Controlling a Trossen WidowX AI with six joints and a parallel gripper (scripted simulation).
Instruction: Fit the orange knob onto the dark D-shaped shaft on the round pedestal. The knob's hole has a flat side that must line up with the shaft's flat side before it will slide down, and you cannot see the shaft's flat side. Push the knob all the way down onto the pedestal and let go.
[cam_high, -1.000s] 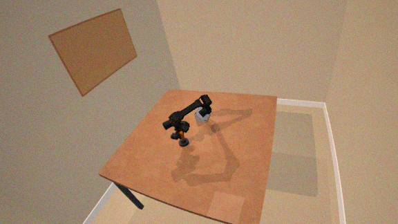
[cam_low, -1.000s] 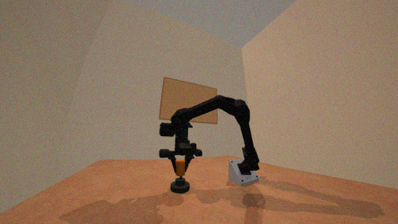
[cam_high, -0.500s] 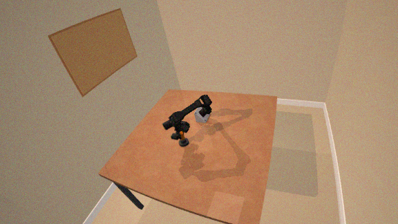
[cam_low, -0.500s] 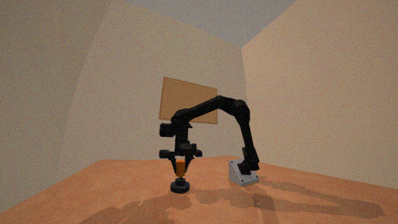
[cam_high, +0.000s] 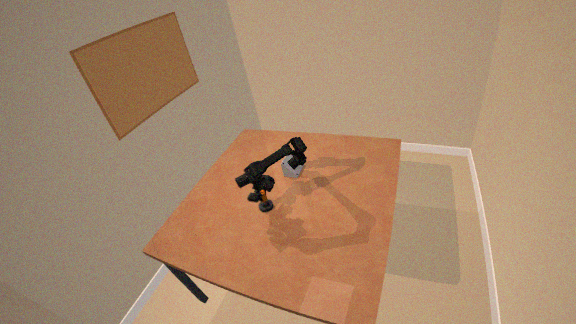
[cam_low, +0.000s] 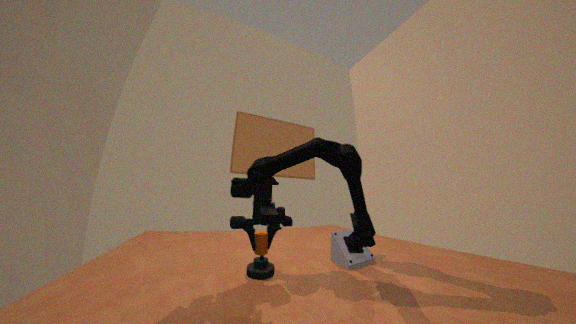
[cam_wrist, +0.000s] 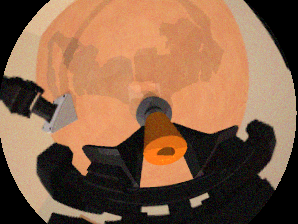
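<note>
My gripper tip is now 20 mm below the orange knob. Also, from my gripper tip: round dark pedestal 40 mm below.
</note>
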